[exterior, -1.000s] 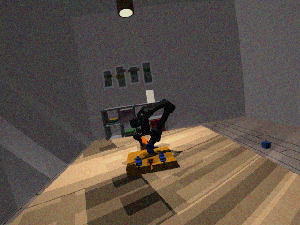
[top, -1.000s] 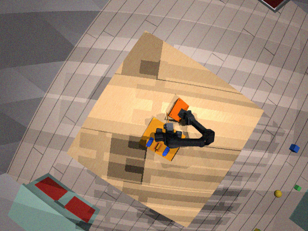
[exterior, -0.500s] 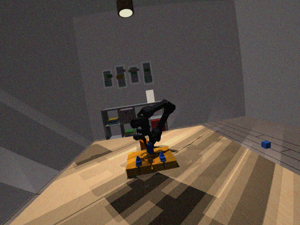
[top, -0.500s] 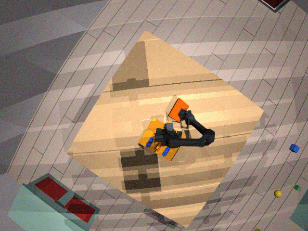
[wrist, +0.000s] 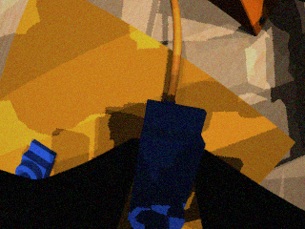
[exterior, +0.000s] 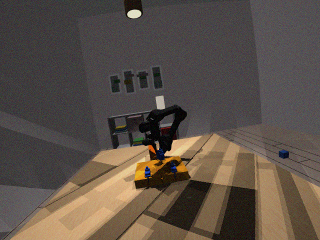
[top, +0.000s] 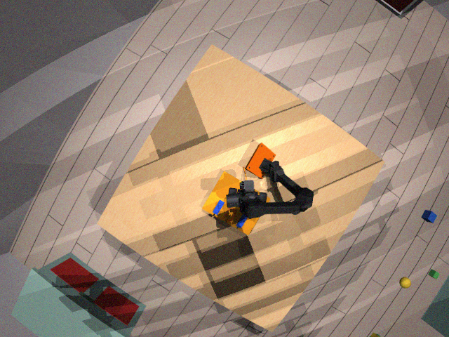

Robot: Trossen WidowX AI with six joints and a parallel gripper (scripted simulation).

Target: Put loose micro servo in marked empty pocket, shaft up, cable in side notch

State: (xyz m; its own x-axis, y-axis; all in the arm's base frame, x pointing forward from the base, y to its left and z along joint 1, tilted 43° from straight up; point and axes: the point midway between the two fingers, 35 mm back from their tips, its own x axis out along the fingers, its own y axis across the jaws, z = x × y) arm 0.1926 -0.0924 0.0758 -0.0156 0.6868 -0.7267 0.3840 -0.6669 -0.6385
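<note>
Right now the orange robot deck is 3 cm ahead of my gripper tip, 1 cm to the right of it and 10 cm below it.
</note>
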